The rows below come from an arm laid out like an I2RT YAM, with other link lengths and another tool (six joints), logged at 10 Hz.
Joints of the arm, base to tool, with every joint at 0 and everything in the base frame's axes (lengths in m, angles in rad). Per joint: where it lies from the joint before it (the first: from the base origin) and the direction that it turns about. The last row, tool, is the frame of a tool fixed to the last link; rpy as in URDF.
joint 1: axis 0 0 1 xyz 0 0 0.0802
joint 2: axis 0 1 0 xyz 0.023 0.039 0.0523
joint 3: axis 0 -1 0 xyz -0.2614 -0.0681 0
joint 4: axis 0 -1 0 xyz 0.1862 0.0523 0.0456
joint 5: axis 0 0 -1 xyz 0.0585 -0.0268 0.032
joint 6: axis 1 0 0 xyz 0.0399 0 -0.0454
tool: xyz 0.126 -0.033 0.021 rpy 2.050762 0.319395 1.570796
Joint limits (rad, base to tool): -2.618..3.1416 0..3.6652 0..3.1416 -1.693..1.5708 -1.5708..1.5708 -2.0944..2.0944
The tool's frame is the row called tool.
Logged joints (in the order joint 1, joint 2, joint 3, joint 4, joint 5, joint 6), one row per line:
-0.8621 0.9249 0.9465 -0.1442 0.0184 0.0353
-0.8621 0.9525 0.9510 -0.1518 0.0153 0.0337
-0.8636 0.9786 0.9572 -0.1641 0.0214 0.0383
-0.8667 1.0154 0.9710 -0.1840 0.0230 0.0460
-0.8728 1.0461 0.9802 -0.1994 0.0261 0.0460
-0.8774 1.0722 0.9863 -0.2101 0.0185 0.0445
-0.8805 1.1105 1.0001 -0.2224 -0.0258 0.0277
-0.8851 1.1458 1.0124 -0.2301 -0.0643 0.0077
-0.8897 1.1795 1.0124 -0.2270 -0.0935 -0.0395
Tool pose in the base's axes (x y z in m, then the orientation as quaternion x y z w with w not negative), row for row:
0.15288 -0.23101 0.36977 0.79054 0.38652 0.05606 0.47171
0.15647 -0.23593 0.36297 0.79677 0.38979 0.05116 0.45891
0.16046 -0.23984 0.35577 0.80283 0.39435 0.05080 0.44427
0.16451 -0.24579 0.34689 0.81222 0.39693 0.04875 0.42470
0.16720 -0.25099 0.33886 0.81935 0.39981 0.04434 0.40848
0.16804 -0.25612 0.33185 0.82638 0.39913 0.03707 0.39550
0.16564 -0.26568 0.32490 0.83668 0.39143 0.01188 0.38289
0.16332 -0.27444 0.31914 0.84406 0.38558 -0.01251 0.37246
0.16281 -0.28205 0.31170 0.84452 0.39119 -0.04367 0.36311
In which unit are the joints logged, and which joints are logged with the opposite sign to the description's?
The joints are logged in radians. Opposite sign: joint 5.
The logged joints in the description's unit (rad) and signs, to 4 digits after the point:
-0.8621 0.9249 0.9465 -0.1442 -0.0184 0.0353
-0.8621 0.9525 0.9510 -0.1518 -0.0153 0.0337
-0.8636 0.9786 0.9572 -0.1641 -0.0214 0.0383
-0.8667 1.0154 0.9710 -0.1840 -0.0230 0.0460
-0.8728 1.0461 0.9802 -0.1994 -0.0261 0.0460
-0.8774 1.0722 0.9863 -0.2101 -0.0185 0.0445
-0.8805 1.1105 1.0001 -0.2224 0.0258 0.0277
-0.8851 1.1458 1.0124 -0.2301 0.0643 0.0077
-0.8897 1.1795 1.0124 -0.2270 0.0935 -0.0395

